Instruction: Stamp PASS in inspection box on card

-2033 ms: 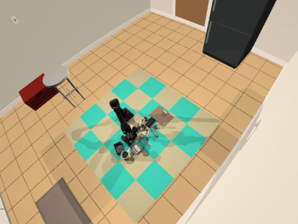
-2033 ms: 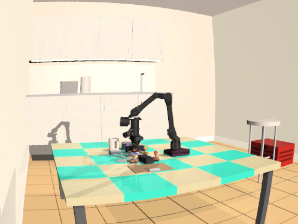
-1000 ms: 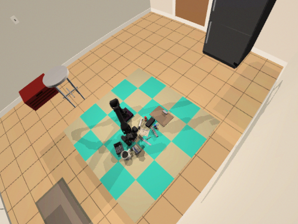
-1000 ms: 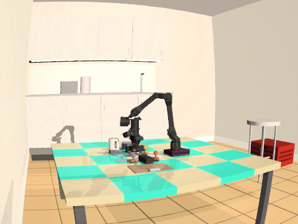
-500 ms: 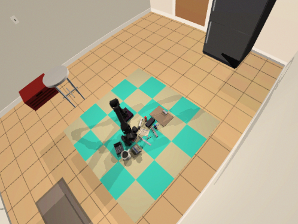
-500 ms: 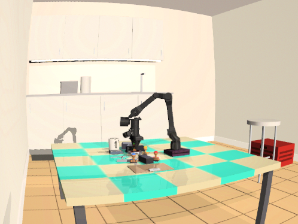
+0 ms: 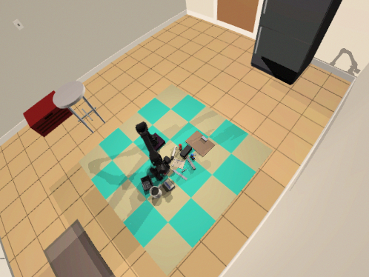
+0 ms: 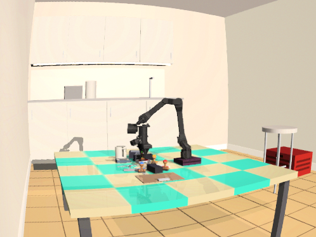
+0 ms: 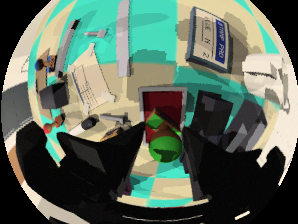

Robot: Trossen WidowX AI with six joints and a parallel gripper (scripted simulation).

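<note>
Right now the green-knobbed stamp is right at my gripper tip. Also, from my gripper tip: ruler 13 cm ahead, 6 cm to the left, 3 cm below; orange-knobbed stamp 8 cm to the left, 4 cm behind, 2 cm below; ink pad 3 cm below.
</note>
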